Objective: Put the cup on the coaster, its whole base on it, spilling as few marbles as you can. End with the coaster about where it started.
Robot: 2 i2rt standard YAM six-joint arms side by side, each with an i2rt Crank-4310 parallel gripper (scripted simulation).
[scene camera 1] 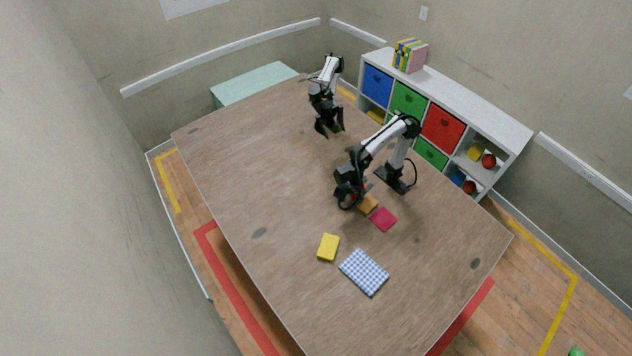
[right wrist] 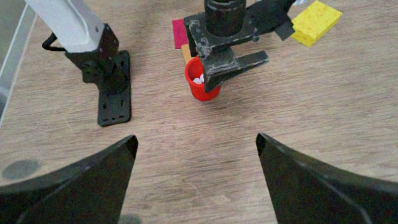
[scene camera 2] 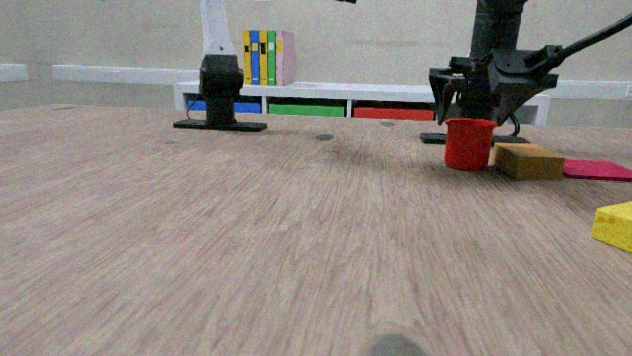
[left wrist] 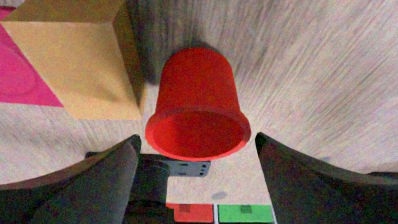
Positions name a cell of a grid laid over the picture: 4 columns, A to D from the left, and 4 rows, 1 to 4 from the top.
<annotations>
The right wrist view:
my left gripper: C2
my right gripper: B3
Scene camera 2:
my left gripper: C2
red cup: C2
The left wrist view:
my left gripper: B3
red cup: B3
</annotations>
